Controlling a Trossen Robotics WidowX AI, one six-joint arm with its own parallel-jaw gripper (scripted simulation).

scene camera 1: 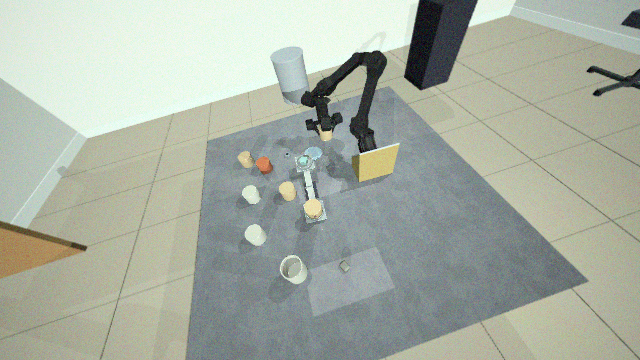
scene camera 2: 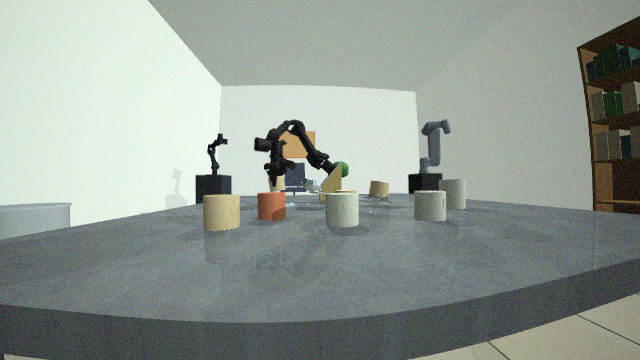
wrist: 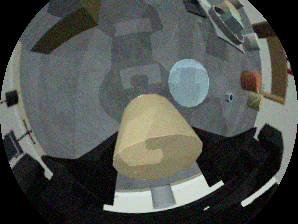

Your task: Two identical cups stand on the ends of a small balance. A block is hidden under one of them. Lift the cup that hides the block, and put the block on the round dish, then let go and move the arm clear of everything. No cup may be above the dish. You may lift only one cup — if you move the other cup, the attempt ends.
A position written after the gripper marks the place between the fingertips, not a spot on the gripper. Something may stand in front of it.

The gripper (wrist: 152,131) carries a tan cup (wrist: 155,141). Further things: an orange cup (scene camera 2: 270,206), a tan cup (scene camera 2: 221,211), a white cup (scene camera 2: 429,205), a white cup (scene camera 2: 342,209) and a pale blue round dish (wrist: 188,83).
